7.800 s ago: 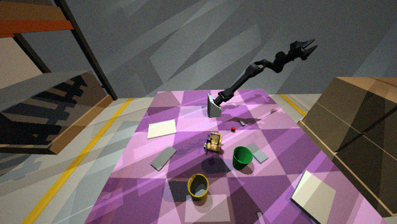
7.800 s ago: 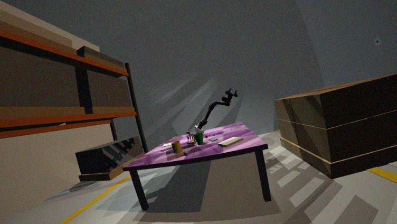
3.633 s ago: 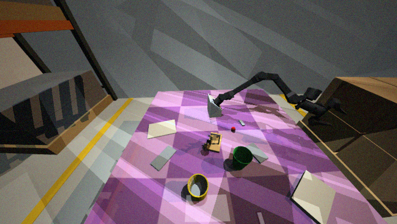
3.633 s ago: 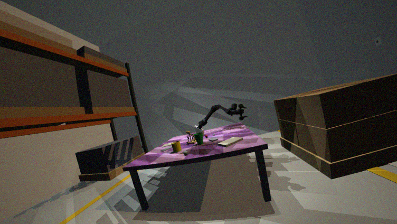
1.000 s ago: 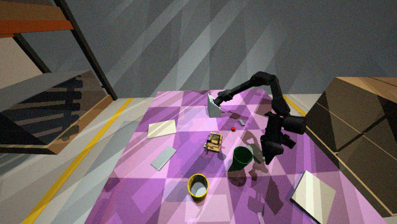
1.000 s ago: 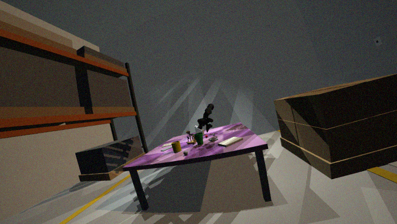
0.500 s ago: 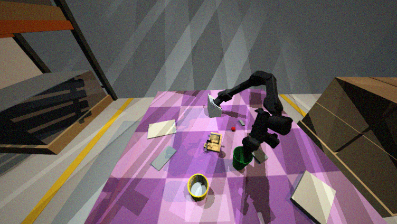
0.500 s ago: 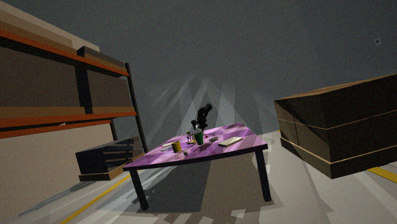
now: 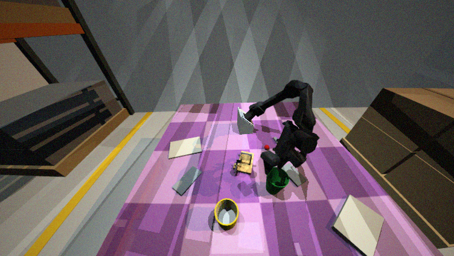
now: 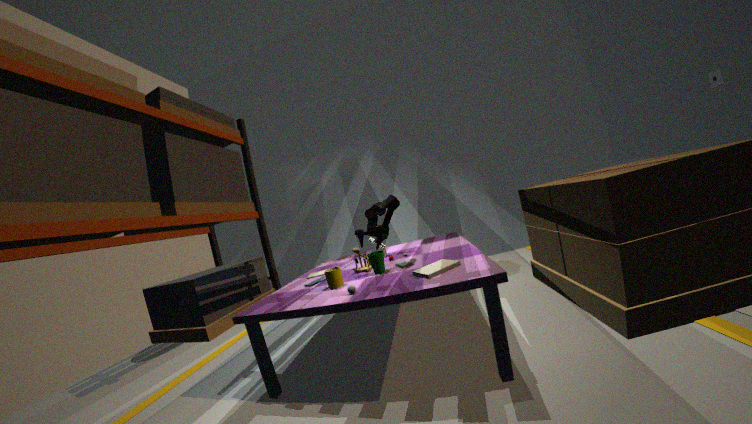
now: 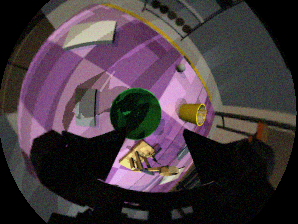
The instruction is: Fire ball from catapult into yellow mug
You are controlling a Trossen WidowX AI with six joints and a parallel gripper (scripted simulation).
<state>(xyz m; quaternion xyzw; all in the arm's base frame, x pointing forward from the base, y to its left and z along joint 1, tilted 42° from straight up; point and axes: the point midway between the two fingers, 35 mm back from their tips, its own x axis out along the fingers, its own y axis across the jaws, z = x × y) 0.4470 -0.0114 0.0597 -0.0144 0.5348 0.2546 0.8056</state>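
My gripper tip is now 13 cm past the wooden catapult, 11 cm to the left of it and 7 cm above it. Round my gripper tip: yellow mug: 12 cm ahead, 21 cm to the right, 12 cm below; then red ball: 25 cm behind, 8 cm to the left, 13 cm below; then green mug: 1 cm ahead, 3 cm to the left, 12 cm below.
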